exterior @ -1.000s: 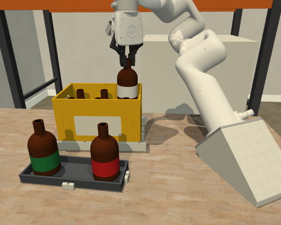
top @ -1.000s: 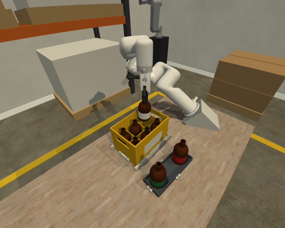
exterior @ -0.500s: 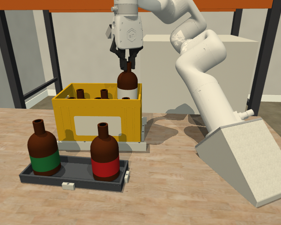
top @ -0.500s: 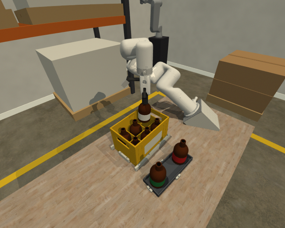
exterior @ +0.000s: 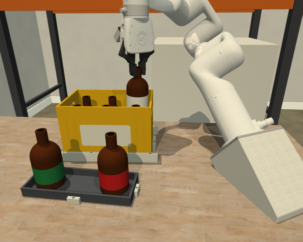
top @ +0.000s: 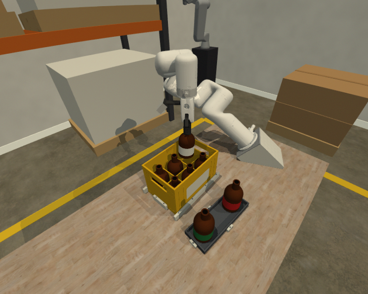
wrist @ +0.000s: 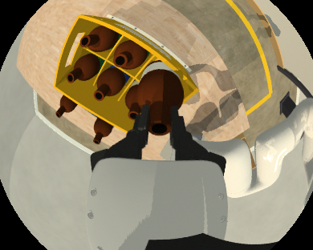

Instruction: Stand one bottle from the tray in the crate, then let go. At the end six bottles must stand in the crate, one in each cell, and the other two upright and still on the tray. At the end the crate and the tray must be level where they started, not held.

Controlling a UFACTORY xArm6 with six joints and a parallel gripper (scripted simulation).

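Now: hand 90 mm short of the yellow crate, 40 mm to the right of it and 170 mm above it. From my hand the other things lie so: dark tray 140 mm ahead, 260 mm to the left, 250 mm below.
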